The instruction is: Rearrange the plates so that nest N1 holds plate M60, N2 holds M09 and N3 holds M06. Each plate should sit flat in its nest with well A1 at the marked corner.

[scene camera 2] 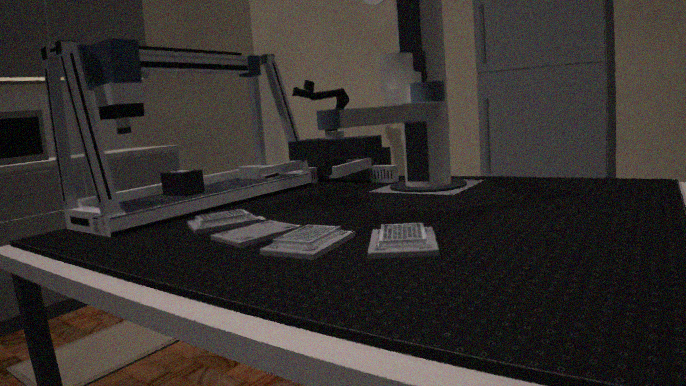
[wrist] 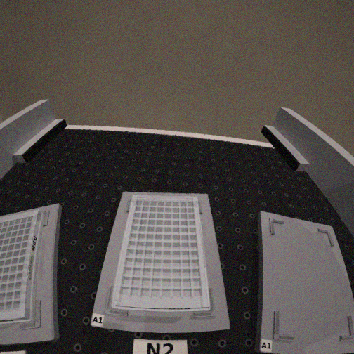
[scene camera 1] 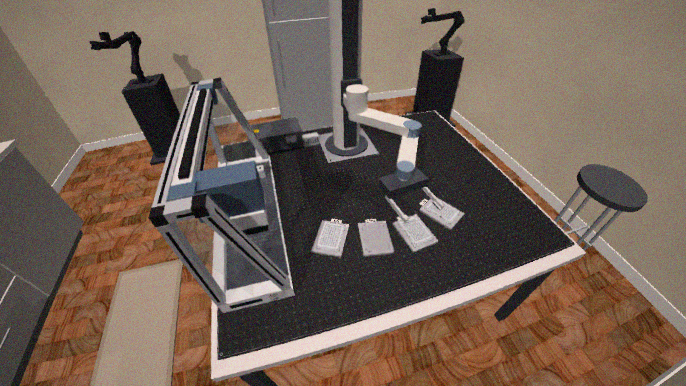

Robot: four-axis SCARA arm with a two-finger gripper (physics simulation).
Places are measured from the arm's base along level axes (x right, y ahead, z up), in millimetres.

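Pixels of known places: gripper, between the fingertips: (scene camera 2: 295,173) (scene camera 1: 425,214); arm's base, origin of its link: (scene camera 2: 428,189) (scene camera 1: 346,145).
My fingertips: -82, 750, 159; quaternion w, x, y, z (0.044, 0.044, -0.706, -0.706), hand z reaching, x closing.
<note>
Ahead of a thing's pixels: the offset from my fingertips to its top centre, as dx, dy, dz. "pt": to the spot under its first point.
My gripper (scene camera 1: 424,213) (wrist: 163,109) is open and empty, its fingers spread wide above nest N2. A clear gridded plate @(+3, -27, -120) (scene camera 1: 416,233) (scene camera 2: 314,234) (wrist: 160,250) lies in nest N2 (wrist: 218,307) and looks flat; its label is not readable. Nest N2's A1 mark is at its lower left in the wrist view. Plate M60 @(-166, -93, -120) (scene camera 1: 448,216) (scene camera 2: 402,232) (wrist: 15,265) lies in the nest at the wrist view's left edge. Nest N3 @(+172, -51, -131) (scene camera 1: 376,239) (scene camera 2: 252,234) (wrist: 305,275) is bare. Another plate @(+345, -104, -120) (scene camera 1: 331,235) (scene camera 2: 225,218) sits in the fourth nest; its label cannot be read.
A gantry frame (scene camera 1: 187,250) (scene camera 2: 85,125) with a blue carriage @(pt +610, +14, +341) (scene camera 1: 230,180) stands beside the fourth nest. A dark box @(pt +452, -785, -36) (scene camera 1: 280,135) (scene camera 2: 335,150) stands near the arm's column (scene camera 1: 345,65). A round stool (scene camera 1: 611,187) is beside the table.
</note>
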